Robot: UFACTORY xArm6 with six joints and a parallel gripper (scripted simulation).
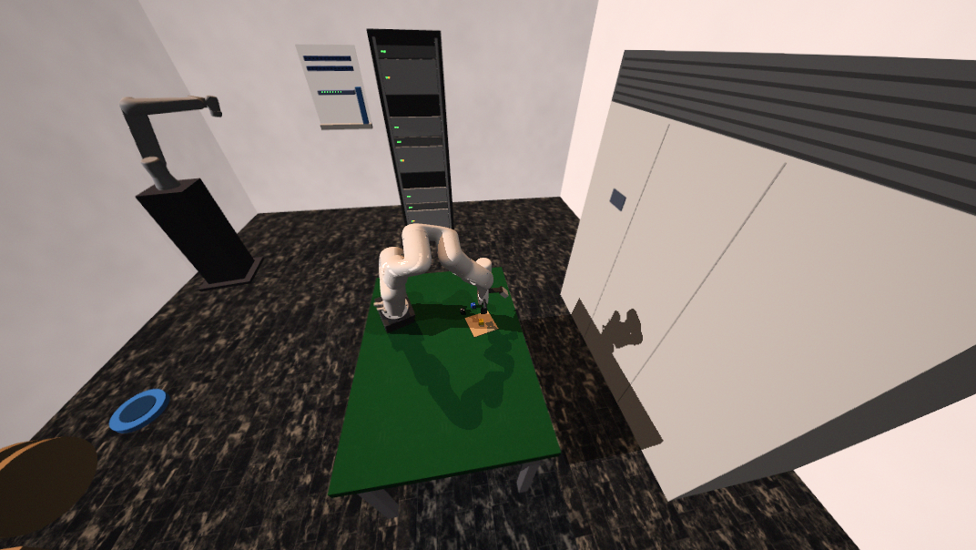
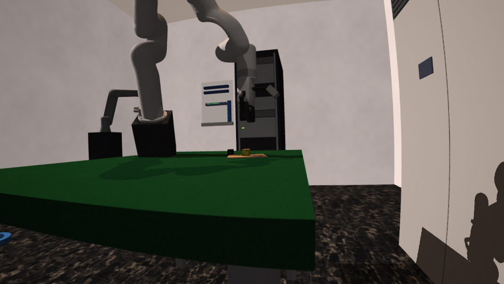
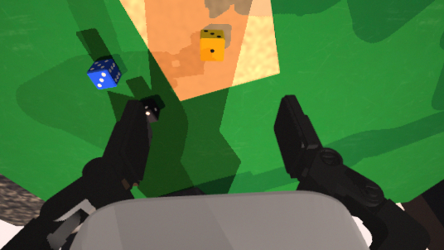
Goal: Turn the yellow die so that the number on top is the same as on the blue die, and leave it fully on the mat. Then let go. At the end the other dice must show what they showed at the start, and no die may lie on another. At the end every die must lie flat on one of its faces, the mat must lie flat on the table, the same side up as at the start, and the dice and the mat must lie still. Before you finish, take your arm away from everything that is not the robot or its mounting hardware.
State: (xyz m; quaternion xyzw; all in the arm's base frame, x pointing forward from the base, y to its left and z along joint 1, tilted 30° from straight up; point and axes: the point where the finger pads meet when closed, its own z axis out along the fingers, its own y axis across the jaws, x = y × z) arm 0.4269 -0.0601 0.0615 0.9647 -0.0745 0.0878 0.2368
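Now: the yellow die 10 mm behind my hand and 130 mm below it. Also, from my hand: black die (90 mm behind, 110 mm to the left, 130 mm below); blue die (20 mm behind, 130 mm to the left, 130 mm below); mat (10 mm behind, 140 mm below).
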